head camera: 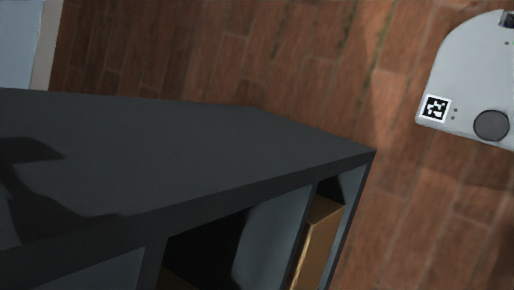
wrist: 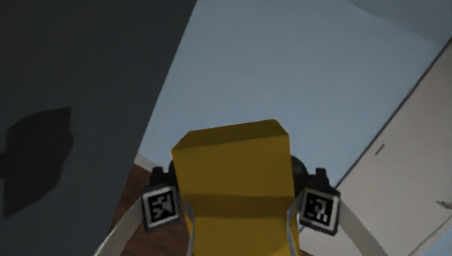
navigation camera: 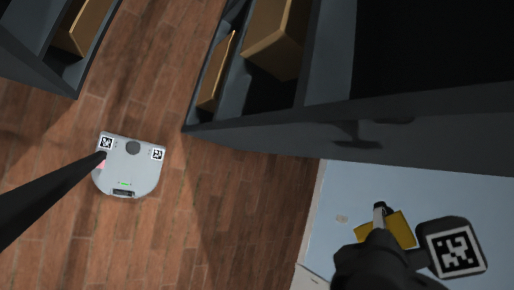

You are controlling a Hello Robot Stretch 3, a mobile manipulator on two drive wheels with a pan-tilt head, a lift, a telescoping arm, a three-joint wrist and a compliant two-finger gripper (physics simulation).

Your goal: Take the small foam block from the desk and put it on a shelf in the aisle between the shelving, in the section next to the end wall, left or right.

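Seen in the pictures: gripper, between the fingertips: (wrist: 237, 173) (navigation camera: 388, 230); robot's base, origin of its link: (head camera: 489, 124) (navigation camera: 132, 147).
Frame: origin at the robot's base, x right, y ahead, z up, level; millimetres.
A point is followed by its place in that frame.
Observation:
A yellow foam block (navigation camera: 403, 230) {x 358, y -5, z 1187 mm} (wrist: 234, 225) {x 354, y -24, z 1153 mm} is between the two fingers of my gripper (navigation camera: 381, 219) (wrist: 237, 173) {x 408, y -20, z 1153 mm}. In the wrist view both fingertips press on its sides, so the gripper is shut on it. The block is held in the air in front of a pale blue wall. A dark grey shelving unit (head camera: 150, 150) {x 401, y 158, z 851 mm} (navigation camera: 270, 137) {x 372, y 159, z 772 mm} (wrist: 100, 60) {x 491, y 157, z 1152 mm} is beside the gripper, at the left of the wrist view, and the gripper's shadow falls on its panel. The gripper and block do not show in the head view. The desk is not seen.
The blue wall (head camera: 17, 45) {x 1842, y 197, z 170 mm} (navigation camera: 360, 185) {x 1840, y 83, z 518 mm} (wrist: 280, 65) {x 1836, y -151, z 1188 mm} is near the shelving unit's end. A second shelving unit (navigation camera: 45, 72) {x -348, y 188, z 451 mm} stands across the wooden floor. Brown boxes (head camera: 322, 240) (navigation camera: 277, 42) sit on shelves. My base (head camera: 475, 70) {x 73, y -112, z 160 mm} (navigation camera: 131, 167) {x 15, y -99, z 160 mm} stands on the floor. A pale door (wrist: 395, 185) {x 1797, y -1271, z 859 mm} is right of the block.

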